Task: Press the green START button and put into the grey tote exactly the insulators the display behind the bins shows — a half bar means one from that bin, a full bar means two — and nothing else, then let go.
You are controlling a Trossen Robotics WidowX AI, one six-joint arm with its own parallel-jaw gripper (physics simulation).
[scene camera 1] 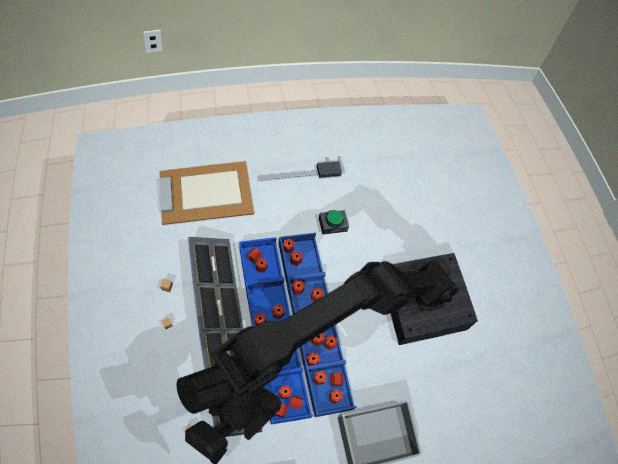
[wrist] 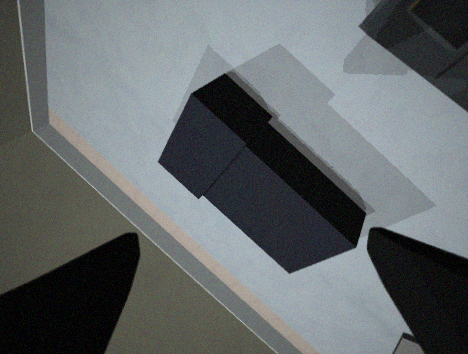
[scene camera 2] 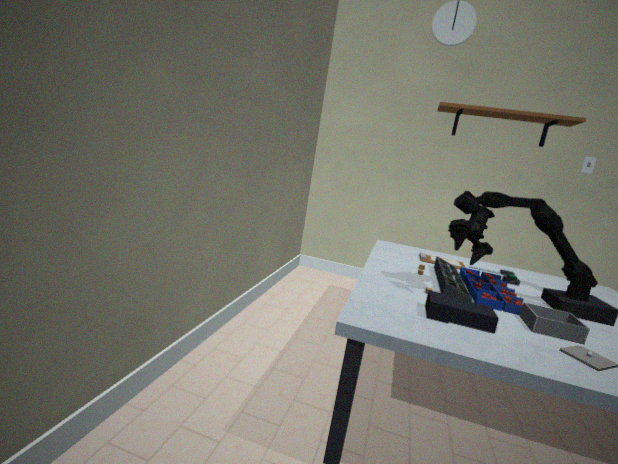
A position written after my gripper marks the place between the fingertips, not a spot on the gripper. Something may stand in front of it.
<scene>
My gripper (scene camera 2: 463, 257) is open, holding nothing. Also in view: a display (wrist: 401, 35), a grey tool (scene camera 1: 325, 169), a grey tote (scene camera 1: 391, 426) and a dark block (scene camera 2: 440, 307).
My gripper is seen too in the wrist view (wrist: 254, 241). The grey tote shows as well in scene camera 2 (scene camera 2: 542, 320). The dark block also shows in the wrist view (wrist: 222, 147).
</scene>
